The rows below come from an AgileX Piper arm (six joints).
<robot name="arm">
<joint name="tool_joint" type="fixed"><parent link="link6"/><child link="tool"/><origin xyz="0 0 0" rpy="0 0 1.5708"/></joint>
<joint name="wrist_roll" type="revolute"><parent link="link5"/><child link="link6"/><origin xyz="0.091 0 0" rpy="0 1.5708 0"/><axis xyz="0 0 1"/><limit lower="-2.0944" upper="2.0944"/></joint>
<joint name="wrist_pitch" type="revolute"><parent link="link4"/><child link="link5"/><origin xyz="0 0 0" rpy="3.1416 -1.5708 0"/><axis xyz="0 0 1"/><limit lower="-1.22" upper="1.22"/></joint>
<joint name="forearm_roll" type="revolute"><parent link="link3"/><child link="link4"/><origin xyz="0.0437 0.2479 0" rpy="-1.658 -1.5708 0"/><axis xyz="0 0 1"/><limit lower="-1.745" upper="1.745"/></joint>
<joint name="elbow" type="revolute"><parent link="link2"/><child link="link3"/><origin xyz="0.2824 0.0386 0" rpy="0 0 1.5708"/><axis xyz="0 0 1"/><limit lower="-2.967" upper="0"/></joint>
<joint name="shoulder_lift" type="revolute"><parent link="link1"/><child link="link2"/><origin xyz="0 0 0" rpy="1.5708 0 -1.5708"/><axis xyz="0 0 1"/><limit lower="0" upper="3.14"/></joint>
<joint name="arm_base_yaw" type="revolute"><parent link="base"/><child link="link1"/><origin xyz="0 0 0.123" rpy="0 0 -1.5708"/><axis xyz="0 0 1"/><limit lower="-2.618" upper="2.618"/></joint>
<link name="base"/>
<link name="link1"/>
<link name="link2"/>
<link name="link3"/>
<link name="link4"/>
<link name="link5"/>
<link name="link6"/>
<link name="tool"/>
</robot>
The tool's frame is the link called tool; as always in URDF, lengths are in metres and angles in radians.
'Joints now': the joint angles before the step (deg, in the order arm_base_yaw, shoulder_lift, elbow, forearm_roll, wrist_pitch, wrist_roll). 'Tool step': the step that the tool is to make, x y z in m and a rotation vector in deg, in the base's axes. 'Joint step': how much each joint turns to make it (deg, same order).
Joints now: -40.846, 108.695, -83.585, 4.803, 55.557, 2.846
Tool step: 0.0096, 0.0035, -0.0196, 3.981, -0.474, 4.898
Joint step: 0.312, 2.954, 0.008, 5.208, -0.011, -6.714
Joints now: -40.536, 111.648, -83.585, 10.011, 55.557, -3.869
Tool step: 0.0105, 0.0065, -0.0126, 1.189, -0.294, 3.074
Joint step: 1.360, 1.911, -0.010, 1.870, -0.958, -2.727
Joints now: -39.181, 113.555, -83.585, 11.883, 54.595, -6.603
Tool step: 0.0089, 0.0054, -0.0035, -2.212, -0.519, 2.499
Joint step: 1.653, 0.557, -0.007, -1.182, -2.252, -0.767
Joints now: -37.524, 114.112, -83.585, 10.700, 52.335, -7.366
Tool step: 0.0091, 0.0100, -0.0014, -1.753, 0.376, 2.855
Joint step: 2.215, 0.261, -0.109, -1.730, -0.899, -0.032
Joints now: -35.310, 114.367, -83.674, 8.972, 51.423, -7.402
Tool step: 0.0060, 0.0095, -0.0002, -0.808, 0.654, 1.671
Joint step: 1.808, 0.001, -0.005, -1.336, 0.004, 0.741
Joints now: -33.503, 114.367, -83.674, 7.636, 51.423, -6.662
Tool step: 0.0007, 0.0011, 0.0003, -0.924, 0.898, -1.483
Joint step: 0.560, -0.012, -0.118, -2.181, 0.100, 3.089
